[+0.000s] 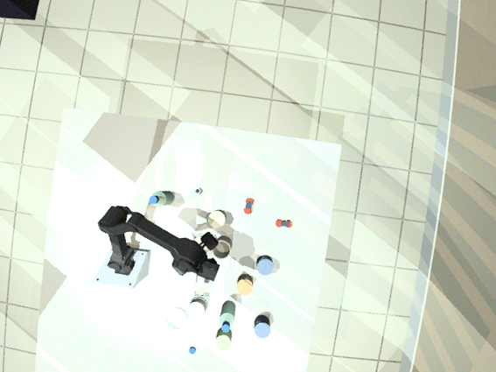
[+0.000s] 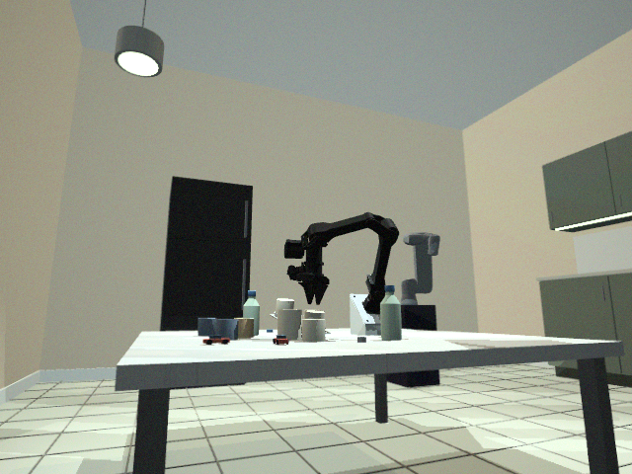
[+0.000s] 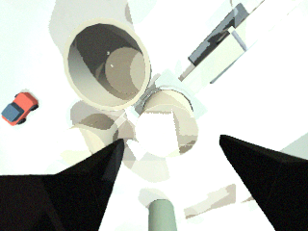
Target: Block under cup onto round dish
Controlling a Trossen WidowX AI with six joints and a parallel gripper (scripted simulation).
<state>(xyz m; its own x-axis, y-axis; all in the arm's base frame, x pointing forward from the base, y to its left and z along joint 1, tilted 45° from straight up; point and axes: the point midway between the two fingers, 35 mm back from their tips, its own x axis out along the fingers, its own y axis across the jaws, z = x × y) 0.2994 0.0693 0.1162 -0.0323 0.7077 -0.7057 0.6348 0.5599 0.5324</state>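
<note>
Now: the pale grey block 70 mm below my gripper tip. From my gripper tip the other things lie so: cream cup (20 mm ahead, 270 mm to the right); then small balance (20 mm ahead, 140 mm to the right, 90 mm below); then orange cup (200 mm ahead, 140 mm to the right, 80 mm below).
</note>
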